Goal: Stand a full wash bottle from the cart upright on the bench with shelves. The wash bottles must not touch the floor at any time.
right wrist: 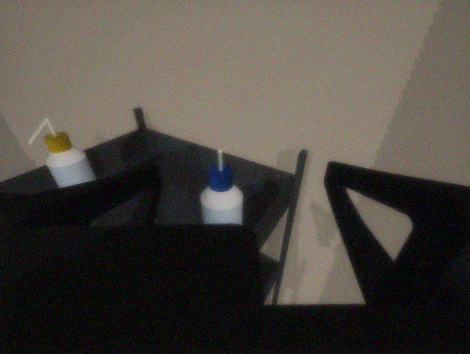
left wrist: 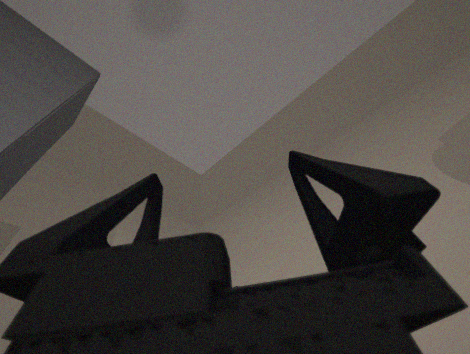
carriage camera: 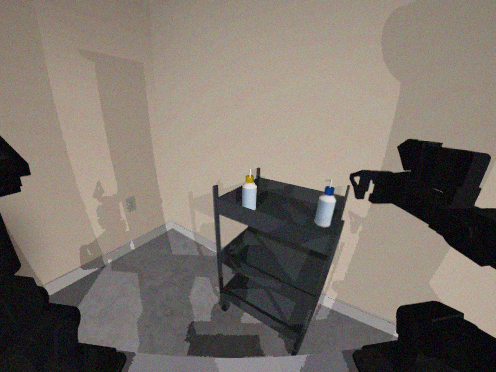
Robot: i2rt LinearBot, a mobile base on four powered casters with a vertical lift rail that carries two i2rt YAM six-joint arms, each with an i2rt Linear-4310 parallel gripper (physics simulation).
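Frame: origin at the left arm's base, x ahead, y left, z up, level; centimetres.
Where they show: left gripper, fingertip midpoint: [left wrist: 223, 169]; right gripper, fingertip midpoint: [right wrist: 242, 173] [carriage camera: 366, 176]; left arm's base at its link origin: [carriage camera: 69, 369]; right arm's base at its link origin: [carriage camera: 405, 365].
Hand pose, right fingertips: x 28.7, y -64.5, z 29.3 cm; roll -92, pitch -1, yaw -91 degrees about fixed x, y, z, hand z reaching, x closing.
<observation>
Things, the pixels of their top centre, and the offset from my right fingertips. Level surfaces: height alone.
- wash bottle with a yellow cap, top centre: [right wrist: 42, 120] [carriage camera: 250, 169] dz -5.8, dx +24.5, dy +29.8 cm
- wash bottle with a blue cap, top centre: [right wrist: 220, 145] [carriage camera: 330, 178] dz -5.8, dx +15.0, dy +1.8 cm
- grey floor at its surface level: dz -89.4 cm
- wall outlet at its top centre: [carriage camera: 129, 197] dz -43.7, dx +75.9, dy +121.1 cm
A wash bottle with a yellow cap [carriage camera: 249, 196] [right wrist: 71, 170] and a wash bottle with a blue cap [carriage camera: 325, 210] [right wrist: 221, 202] stand upright on the top tray of the dark cart [carriage camera: 218, 240] [right wrist: 285, 240]. Both look pale blue up to the white shoulder. My right gripper [carriage camera: 356, 186] [right wrist: 242, 173] is open and empty, above and to the right of the blue-capped bottle in the carriage view. In the right wrist view that bottle shows between the fingers, farther off, its base hidden. My left gripper [left wrist: 223, 169] is open and empty, away from the cart. The bench with shelves does not show.
The cart stands near the beige wall [carriage camera: 280, 90], with two lower shelves and casters on the grey floor [carriage camera: 165, 280]. A wall outlet [carriage camera: 130, 204] is at the left. A grey box-like block [left wrist: 40, 85] shows at the upper left of the left wrist view.
</observation>
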